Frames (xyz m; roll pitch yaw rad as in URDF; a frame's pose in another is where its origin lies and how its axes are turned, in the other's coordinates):
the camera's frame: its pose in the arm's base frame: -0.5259 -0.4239 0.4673 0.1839 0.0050 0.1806
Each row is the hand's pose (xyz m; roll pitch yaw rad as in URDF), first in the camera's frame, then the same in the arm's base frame.
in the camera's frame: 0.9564 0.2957 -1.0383 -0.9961 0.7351 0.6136
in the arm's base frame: 0.3239 0.2198 -0.5042 -0.8072 0.6240 0.9128
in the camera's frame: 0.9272 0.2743 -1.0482 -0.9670 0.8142 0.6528
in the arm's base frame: 0.2985 0.1956 -0.5177 -0.7725 0.6963 0.9667
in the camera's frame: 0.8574 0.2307 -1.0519 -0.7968 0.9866 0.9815
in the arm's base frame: 0.2374 0.1416 -0.5290 -0.6394 0.8298 1.2862
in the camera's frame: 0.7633 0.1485 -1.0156 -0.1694 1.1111 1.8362
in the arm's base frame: 0.1606 0.0386 -0.5078 -0.2417 0.9310 1.9544
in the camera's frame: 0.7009 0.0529 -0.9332 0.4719 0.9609 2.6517
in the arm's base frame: 0.1191 -0.0798 -0.4440 0.2274 0.8542 2.6385
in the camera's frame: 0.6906 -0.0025 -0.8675 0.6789 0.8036 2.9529
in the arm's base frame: 0.1212 -0.1470 -0.3895 0.4326 0.7484 2.9600
